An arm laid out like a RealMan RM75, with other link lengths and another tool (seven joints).
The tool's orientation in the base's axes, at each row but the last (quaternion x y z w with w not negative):
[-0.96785, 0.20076, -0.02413, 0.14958]
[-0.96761, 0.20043, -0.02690, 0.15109]
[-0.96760, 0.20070, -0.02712, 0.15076]
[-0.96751, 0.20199, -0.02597, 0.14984]
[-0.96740, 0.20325, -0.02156, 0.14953]
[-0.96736, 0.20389, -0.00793, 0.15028]
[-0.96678, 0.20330, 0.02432, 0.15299]
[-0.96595, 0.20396, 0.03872, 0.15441]
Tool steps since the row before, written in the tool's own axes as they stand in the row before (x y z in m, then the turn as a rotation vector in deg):
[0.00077, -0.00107, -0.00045, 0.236, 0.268, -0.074]
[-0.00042, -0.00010, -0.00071, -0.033, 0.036, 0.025]
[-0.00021, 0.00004, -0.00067, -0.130, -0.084, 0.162]
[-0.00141, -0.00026, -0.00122, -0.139, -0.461, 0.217]
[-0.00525, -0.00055, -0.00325, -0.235, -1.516, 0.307]
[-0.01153, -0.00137, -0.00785, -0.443, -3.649, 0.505]
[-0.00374, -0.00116, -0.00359, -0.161, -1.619, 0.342]
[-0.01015, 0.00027, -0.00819, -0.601, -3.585, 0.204]
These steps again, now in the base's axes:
[0.00107, 0.00051, 0.00074, 0.107, -0.349, -0.013]
[-0.00043, 0.00005, 0.00071, -0.041, -0.011, -0.034]
[-0.00028, -0.00014, 0.00063, -0.069, 0.170, -0.128]
[-0.00133, 0.00045, 0.00126, 0.073, 0.519, -0.067]
[-0.00493, 0.00167, 0.00337, 0.402, 1.503, 0.163]
[-0.01063, 0.00351, 0.00843, 1.063, 3.502, 0.611]
[-0.00302, 0.00135, 0.00416, 0.506, 1.576, 0.155]
[-0.00929, 0.00107, 0.00910, 0.904, 3.409, 0.902]

